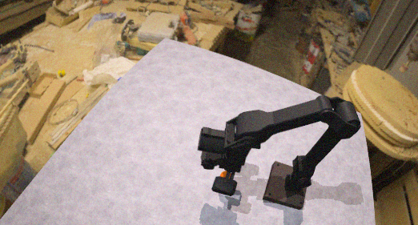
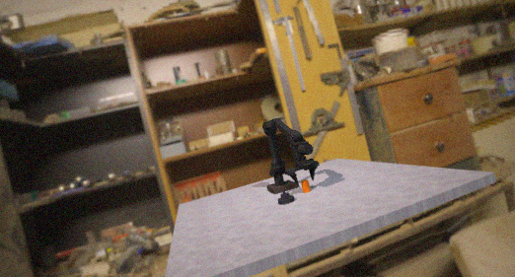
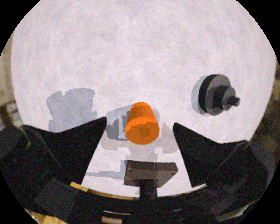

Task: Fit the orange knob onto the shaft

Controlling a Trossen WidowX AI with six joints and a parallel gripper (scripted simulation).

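My gripper tip is 2 cm above the orange knob and 1 cm past it. Also, from my gripper tip: round dark pedestal (16 cm to the right, 4 cm ahead, 2 cm below).
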